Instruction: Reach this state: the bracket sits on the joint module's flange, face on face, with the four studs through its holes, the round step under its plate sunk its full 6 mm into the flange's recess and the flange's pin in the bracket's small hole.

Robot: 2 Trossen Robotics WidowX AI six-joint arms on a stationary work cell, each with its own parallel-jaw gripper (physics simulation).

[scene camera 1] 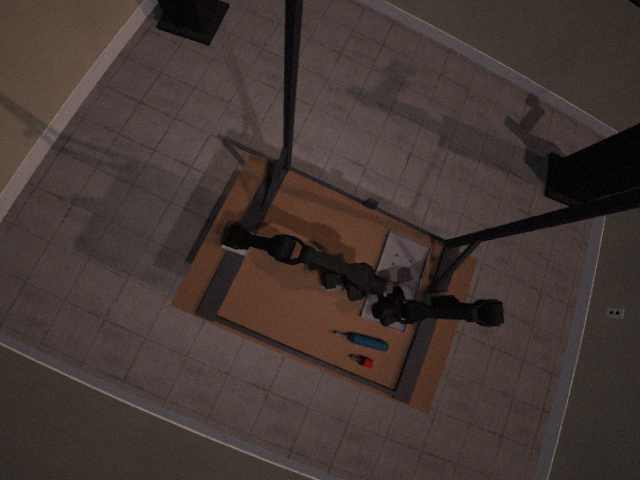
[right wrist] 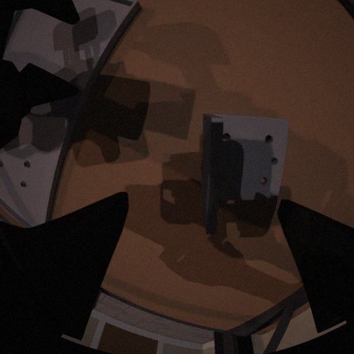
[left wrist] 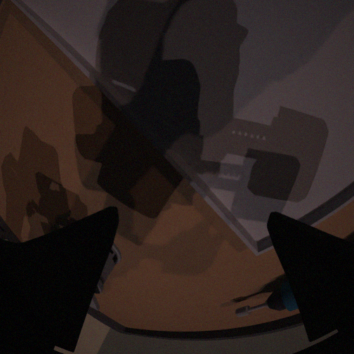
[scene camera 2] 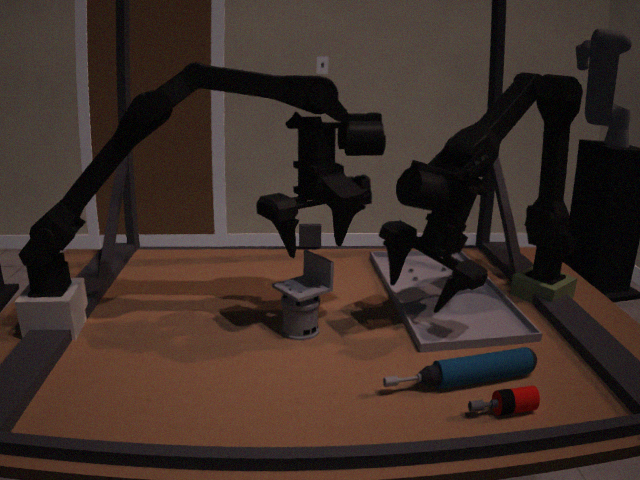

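Seen in the pictures: left gripper, fingertip midpoint: (scene camera 1: 371, 298) (scene camera 2: 413, 298); right gripper, fingertip midpoint: (scene camera 2: 316, 251); left arm's base at its link origin: (scene camera 1: 438, 304) (scene camera 2: 545, 276); right arm's base at its link origin: (scene camera 1: 237, 240) (scene camera 2: 50, 289).
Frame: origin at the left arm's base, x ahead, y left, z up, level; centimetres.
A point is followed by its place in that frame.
The grey L-shaped bracket (scene camera 2: 293, 289) @(x 48.6, y -17.8, z 3.6 cm) (right wrist: 255, 129) rests on top of the upright grey joint module (scene camera 2: 299, 321) @(x 49.1, y -15.5, z -1.0 cm), its plate roughly level and its wall upright. In the right wrist view its holes look dark, one shows a table-coloured spot, and I see no studs through them. The flange face, recess, step and pin are hidden; I cannot tell whether the faces meet. My right gripper (scene camera 2: 316, 250) @(x 43.3, y -19.2, z 8.6 cm) (right wrist: 207, 204) is open and empty above the bracket, fingertips clear of it. My left gripper (scene camera 2: 416, 297) @(x 31.0, y -8.1, z 1.0 cm) (left wrist: 197, 218) is open and empty above the tray's near-left part.
The shallow grey tray (scene camera 1: 405, 245) @(x 8.3, y -29.0, z -3.9 cm) (scene camera 2: 498, 316) @(x 16.0, y -0.1, z -3.9 cm) lies right of the module. A blue driver (scene camera 1: 368, 341) @(x 35.4, y 9.6, z -0.3 cm) (scene camera 2: 485, 367) @(x 36.2, y 11.7, z -1.1 cm) and a short red driver (scene camera 1: 368, 362) @(x 36.8, y 18.4, z -1.0 cm) (scene camera 2: 518, 400) @(x 38.6, y 19.4, z -1.6 cm) lie in front of it in scene camera 2. Dark frame rails border the table.
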